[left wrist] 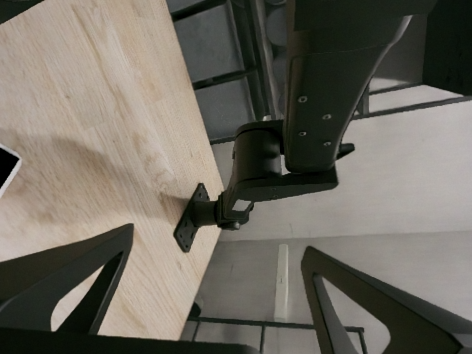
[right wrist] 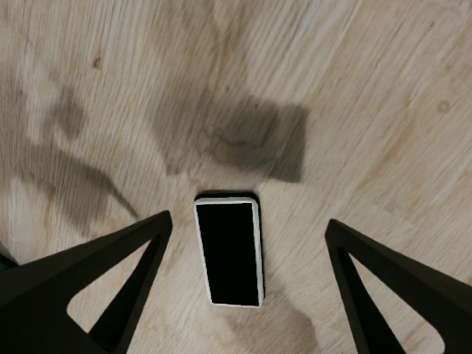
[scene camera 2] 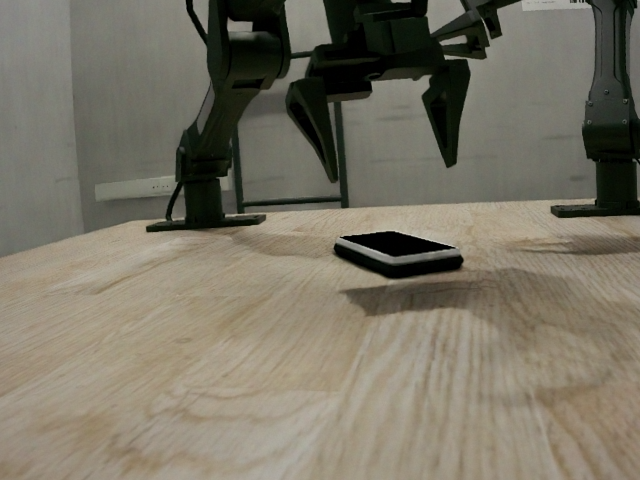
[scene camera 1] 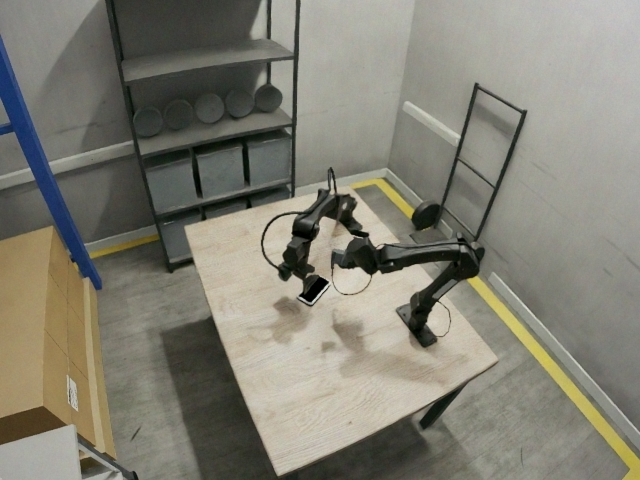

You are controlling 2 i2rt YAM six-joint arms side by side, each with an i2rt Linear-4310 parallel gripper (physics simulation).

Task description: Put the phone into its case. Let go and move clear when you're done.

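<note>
The phone [scene camera 1: 315, 291] [scene camera 2: 398, 243] [left wrist: 6, 165] [right wrist: 230, 255], with a black screen and white edge, lies screen up on its black case [scene camera 2: 403, 271] [right wrist: 227, 193] on the table. Its white side shows above the case's rim in scene camera 2; how deep it sits is hard to tell. My right gripper [scene camera 2: 392, 173] [right wrist: 246, 222] is open, pointing down above the phone, with its fingers apart on either side in the right wrist view and not touching it. My left gripper [scene camera 2: 491, 43] [left wrist: 223, 245] is open and empty, raised above the table away from the phone.
The wooden table [scene camera 1: 372, 413] [scene camera 2: 206, 361] bears both arm bases. The left arm's base [scene camera 1: 424, 336] stands near the table's right edge. Behind are a metal shelf unit [scene camera 1: 206, 142] and a hand truck [scene camera 1: 469, 121]. Cardboard boxes [scene camera 1: 31, 310] stand on the left.
</note>
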